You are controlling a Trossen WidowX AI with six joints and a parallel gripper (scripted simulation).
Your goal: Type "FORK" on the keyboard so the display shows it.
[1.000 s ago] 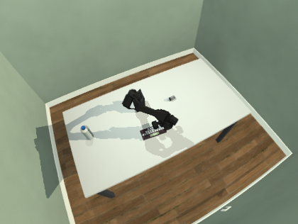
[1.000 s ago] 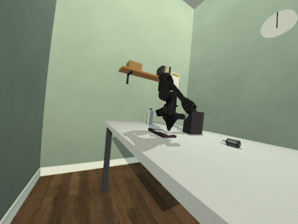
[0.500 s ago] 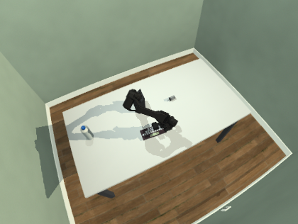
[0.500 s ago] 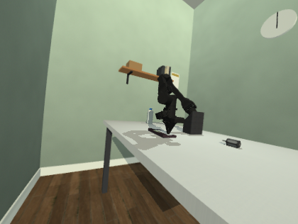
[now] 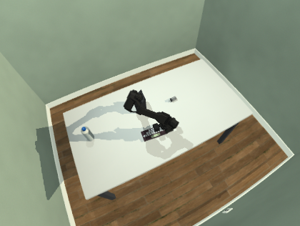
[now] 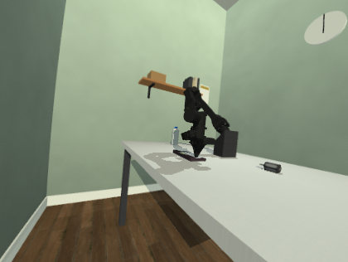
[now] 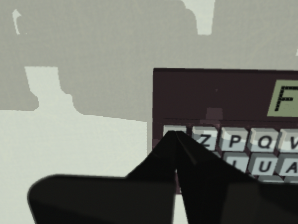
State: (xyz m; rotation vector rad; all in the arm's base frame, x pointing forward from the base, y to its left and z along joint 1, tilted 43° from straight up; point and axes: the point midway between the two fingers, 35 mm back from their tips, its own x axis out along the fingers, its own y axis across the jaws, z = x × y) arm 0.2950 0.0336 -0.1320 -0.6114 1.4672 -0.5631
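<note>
Right now my hand is 180 mm to the left of the left-arrow key and 30 mm above it.
</note>
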